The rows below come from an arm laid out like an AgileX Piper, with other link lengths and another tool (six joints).
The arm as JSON. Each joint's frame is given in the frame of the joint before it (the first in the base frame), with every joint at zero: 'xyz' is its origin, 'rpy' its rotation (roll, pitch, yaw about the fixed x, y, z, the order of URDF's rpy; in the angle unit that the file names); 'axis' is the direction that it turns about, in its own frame. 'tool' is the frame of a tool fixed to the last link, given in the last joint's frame.
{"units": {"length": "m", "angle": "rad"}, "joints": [
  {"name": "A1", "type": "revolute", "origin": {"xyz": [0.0, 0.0, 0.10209], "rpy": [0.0, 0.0, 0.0]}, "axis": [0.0, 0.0, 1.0]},
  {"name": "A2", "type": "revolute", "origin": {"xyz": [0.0, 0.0, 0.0], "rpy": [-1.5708, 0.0, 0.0]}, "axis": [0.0, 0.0, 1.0]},
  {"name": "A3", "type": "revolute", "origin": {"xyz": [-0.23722, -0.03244, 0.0], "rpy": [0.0, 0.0, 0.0]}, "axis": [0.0, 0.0, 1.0]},
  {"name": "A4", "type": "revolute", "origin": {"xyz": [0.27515, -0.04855, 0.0], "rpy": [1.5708, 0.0, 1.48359]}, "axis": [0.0, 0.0, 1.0]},
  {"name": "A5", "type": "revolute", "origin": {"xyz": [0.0, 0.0, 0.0], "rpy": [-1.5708, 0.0, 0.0]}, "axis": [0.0, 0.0, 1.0]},
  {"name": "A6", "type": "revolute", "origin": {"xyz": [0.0, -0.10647, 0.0], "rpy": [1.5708, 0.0, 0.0]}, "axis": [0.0, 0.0, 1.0]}
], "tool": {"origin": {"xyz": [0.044, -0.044, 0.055], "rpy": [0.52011, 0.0, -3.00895]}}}
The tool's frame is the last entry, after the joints.
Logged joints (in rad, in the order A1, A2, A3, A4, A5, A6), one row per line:
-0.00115 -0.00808 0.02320 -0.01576 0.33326 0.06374
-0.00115 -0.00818 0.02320 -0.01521 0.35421 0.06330
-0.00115 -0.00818 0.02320 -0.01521 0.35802 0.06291
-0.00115 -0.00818 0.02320 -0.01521 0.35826 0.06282
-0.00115 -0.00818 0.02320 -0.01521 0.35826 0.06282
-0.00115 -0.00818 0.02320 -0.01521 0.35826 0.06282
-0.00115 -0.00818 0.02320 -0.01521 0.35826 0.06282
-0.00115 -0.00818 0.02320 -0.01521 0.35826 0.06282
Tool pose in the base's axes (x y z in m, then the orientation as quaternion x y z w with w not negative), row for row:
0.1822 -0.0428 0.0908 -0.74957 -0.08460 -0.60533 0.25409
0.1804 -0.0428 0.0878 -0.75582 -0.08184 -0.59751 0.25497
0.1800 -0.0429 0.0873 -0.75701 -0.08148 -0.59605 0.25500
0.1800 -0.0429 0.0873 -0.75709 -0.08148 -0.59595 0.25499
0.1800 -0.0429 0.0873 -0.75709 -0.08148 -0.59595 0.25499
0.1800 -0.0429 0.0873 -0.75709 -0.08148 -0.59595 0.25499
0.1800 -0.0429 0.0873 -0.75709 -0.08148 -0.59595 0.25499
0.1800 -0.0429 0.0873 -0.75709 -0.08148 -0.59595 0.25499
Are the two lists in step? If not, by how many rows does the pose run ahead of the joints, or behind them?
They are in step.
